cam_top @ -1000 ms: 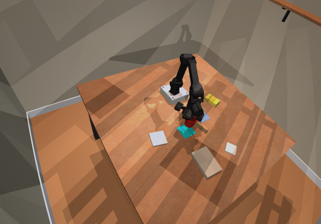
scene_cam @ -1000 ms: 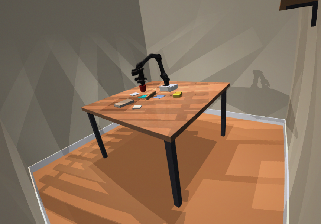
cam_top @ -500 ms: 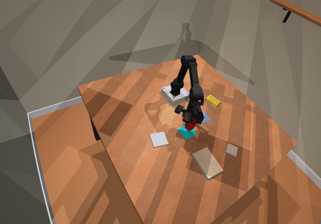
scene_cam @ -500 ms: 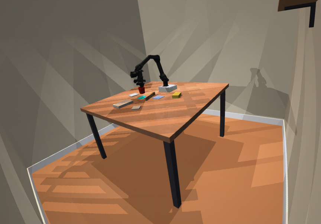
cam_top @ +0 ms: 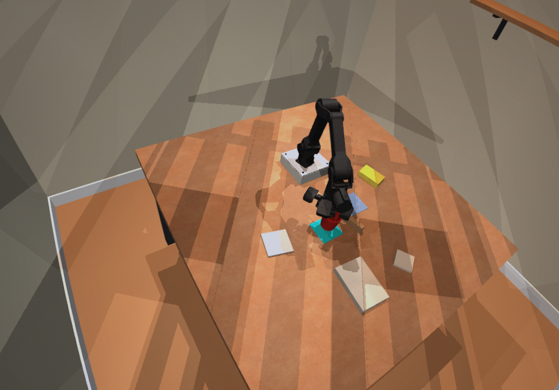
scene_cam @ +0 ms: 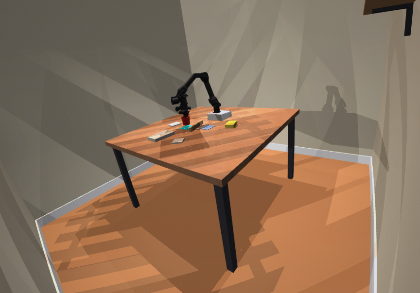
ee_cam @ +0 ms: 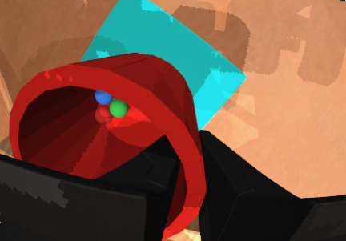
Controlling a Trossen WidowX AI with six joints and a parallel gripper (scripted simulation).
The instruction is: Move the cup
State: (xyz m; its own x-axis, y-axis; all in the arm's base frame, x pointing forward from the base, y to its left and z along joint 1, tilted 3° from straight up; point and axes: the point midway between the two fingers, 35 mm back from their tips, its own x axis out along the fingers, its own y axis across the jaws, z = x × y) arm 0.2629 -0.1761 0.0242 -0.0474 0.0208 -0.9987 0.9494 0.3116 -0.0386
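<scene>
My gripper tip is 5 cm short of the blue marble, 1 cm to the right of it and 2 cm above it. The rest, counted from my gripper tip: green marble 4 cm ahead, 1 cm to the left, 2 cm below; red cup 3 cm ahead, 1 cm to the left; red marble 4 cm ahead, 2 cm to the left, 2 cm below.
</scene>
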